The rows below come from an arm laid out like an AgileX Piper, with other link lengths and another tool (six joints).
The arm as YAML. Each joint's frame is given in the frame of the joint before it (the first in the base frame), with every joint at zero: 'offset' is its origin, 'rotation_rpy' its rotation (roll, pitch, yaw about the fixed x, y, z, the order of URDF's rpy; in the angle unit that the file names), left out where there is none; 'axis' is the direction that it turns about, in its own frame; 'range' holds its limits. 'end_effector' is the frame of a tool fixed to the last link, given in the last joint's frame.
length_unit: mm
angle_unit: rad
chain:
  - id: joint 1
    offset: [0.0, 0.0, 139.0]
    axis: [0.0, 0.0, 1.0]
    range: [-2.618, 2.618]
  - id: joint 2
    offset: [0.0, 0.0, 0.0]
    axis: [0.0, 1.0, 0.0]
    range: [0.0, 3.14]
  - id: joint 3
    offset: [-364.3, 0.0, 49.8]
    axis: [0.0, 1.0, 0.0]
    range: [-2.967, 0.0]
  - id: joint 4
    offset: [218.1, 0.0, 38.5]
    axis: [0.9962, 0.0, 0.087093]
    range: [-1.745, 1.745]
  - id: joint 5
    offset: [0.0, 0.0, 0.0]
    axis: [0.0, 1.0, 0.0]
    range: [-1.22, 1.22]
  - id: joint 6
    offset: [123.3, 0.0, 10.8]
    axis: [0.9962, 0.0, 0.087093]
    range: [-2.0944, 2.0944]
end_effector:
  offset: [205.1, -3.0, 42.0]
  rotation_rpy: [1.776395, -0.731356, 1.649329]
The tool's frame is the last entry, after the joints.
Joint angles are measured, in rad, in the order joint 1, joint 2, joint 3, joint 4, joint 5, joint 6. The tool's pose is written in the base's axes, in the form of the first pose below.
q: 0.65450, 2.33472, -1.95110, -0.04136, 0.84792, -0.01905
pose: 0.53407 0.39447 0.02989 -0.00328 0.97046 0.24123 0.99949 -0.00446 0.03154
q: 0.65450, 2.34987, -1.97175, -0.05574, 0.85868, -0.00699
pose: 0.53809 0.39280 0.02606 0.00345 0.97283 0.23149 0.99938 -0.01145 0.03326
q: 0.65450, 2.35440, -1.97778, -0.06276, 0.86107, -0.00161
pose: 0.53986 0.39187 0.02504 0.00588 0.97374 0.22759 0.99926 -0.01435 0.03558
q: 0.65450, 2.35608, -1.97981, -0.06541, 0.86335, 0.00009
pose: 0.54015 0.39121 0.02437 0.00686 0.97433 0.22503 0.99926 -0.01519 0.03531
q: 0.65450, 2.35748, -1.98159, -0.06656, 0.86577, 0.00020
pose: 0.54013 0.39080 0.02374 0.00699 0.97480 0.22297 0.99929 -0.01504 0.03440
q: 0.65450, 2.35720, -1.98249, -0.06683, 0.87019, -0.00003
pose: 0.53945 0.39012 0.02359 0.00750 0.97531 0.22069 0.99937 -0.01496 0.03213
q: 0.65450, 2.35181, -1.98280, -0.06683, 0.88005, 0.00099
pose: 0.53782 0.38865 0.02576 0.00977 0.97581 0.21841 0.99945 -0.01645 0.02879
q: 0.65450, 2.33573, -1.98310, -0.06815, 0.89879, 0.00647
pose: 0.53536 0.38583 0.03367 0.01594 0.97590 0.21761 0.99939 -0.02231 0.02685
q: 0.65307, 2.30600, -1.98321, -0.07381, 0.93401, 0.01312
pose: 0.53128 0.37886 0.04798 0.02467 0.97697 0.21196 0.99921 -0.03070 0.02522
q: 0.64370, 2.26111, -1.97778, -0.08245, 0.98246, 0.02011
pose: 0.52675 0.36384 0.06792 0.04248 0.97850 0.20181 0.99858 -0.04808 0.02289
